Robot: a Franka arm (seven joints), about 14 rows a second.
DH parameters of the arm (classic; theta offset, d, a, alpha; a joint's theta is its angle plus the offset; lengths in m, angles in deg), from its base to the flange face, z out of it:
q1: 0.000 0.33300 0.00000 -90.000
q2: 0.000 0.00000 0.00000 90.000
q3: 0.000 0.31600 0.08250 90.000
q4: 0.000 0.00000 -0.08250 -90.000
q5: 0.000 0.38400 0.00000 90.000
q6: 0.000 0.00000 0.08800 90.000
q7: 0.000 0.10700 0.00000 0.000
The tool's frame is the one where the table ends.
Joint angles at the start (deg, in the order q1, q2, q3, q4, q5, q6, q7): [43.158, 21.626, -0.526, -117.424, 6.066, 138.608, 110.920]
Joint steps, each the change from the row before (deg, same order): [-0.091, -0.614, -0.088, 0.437, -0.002, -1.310, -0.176]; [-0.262, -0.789, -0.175, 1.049, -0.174, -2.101, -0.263]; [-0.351, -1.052, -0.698, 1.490, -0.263, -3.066, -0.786]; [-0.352, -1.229, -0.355, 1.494, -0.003, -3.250, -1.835]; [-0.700, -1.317, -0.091, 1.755, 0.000, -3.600, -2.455]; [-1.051, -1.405, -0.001, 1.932, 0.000, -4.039, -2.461]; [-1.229, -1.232, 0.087, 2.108, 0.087, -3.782, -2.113]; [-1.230, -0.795, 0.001, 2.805, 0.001, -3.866, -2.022]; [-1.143, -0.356, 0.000, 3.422, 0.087, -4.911, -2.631]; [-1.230, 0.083, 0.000, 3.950, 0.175, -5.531, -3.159]
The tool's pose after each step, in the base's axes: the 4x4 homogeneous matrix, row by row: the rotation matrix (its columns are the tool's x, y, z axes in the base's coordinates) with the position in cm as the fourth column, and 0 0 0 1 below. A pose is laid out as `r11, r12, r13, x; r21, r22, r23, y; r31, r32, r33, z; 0, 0, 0, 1`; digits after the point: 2 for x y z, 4 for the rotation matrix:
0.2953, -0.9540, -0.0527, 43.86; -0.9537, -0.2976, 0.0437, 40.25; -0.0573, 0.0374, -0.9977, 26.02; 0, 0, 0, 1
0.2969, -0.9533, -0.0557, 44.35; -0.9533, -0.2993, 0.0407, 40.17; -0.0555, 0.0411, -0.9976, 27.28; 0, 0, 0, 1
0.2995, -0.9522, -0.0598, 45.28; -0.9528, -0.3018, 0.0331, 39.65; -0.0495, 0.0471, -0.9977, 29.01; 0, 0, 0, 1
0.3218, -0.9444, -0.0678, 45.90; -0.9455, -0.3243, 0.0295, 39.32; -0.0499, 0.0546, -0.9973, 30.93; 0, 0, 0, 1
0.3528, -0.9325, -0.0771, 46.55; -0.9342, -0.3557, 0.0277, 38.90; -0.0532, 0.0622, -0.9966, 33.13; 0, 0, 0, 1
0.3797, -0.9208, -0.0890, 47.28; -0.9233, -0.3832, 0.0250, 38.19; -0.0571, 0.0727, -0.9957, 35.52; 0, 0, 0, 1
0.3986, -0.9119, -0.0981, 48.06; -0.9149, -0.4028, 0.0265, 37.38; -0.0637, 0.0792, -0.9948, 37.95; 0, 0, 0, 1
0.4159, -0.9035, -0.1033, 49.02; -0.9068, -0.4207, 0.0285, 36.58; -0.0692, 0.0819, -0.9942, 40.49; 0, 0, 0, 1
0.4440, -0.8877, -0.1217, 49.83; -0.8929, -0.4497, 0.0230, 35.81; -0.0752, 0.0985, -0.9923, 42.95; 0, 0, 0, 1
0.4781, -0.8657, -0.1485, 50.63; -0.8742, -0.4853, 0.0142, 34.95; -0.0843, 0.1230, -0.9888, 45.32; 0, 0, 0, 1

